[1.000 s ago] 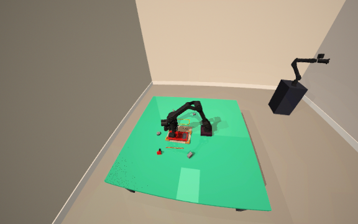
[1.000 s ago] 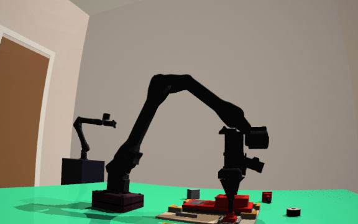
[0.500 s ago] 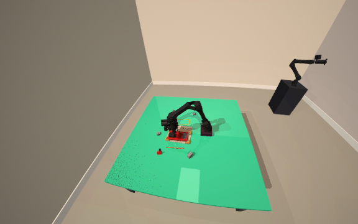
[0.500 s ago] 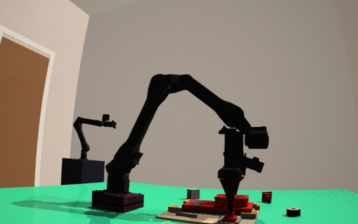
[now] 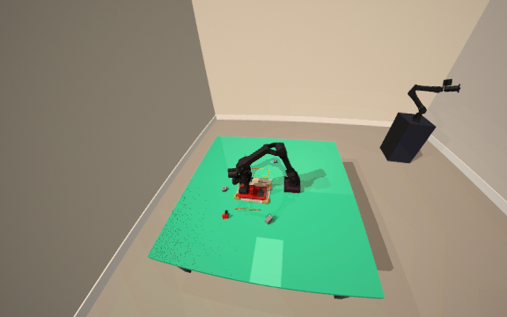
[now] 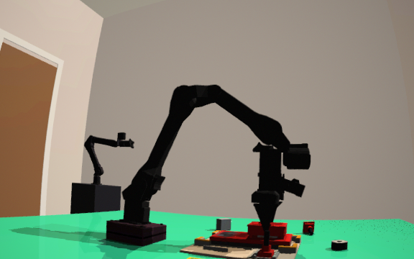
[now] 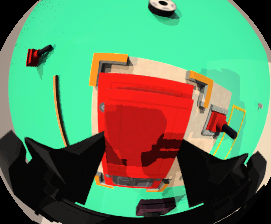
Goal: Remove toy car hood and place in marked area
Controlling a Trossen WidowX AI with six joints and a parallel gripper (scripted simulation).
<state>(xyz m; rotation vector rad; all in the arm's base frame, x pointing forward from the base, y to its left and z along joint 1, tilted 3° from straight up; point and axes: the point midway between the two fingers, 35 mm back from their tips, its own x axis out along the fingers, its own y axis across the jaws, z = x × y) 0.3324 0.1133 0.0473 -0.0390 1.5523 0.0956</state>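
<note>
The thin orange rod is 4 cm behind my gripper tip, 14 cm to the left of it and 4 cm below it. The rest, counted from my gripper tip: hood: right at my gripper tip; then black wheel: 18 cm ahead, 1 cm to the left, 3 cm below.
</note>
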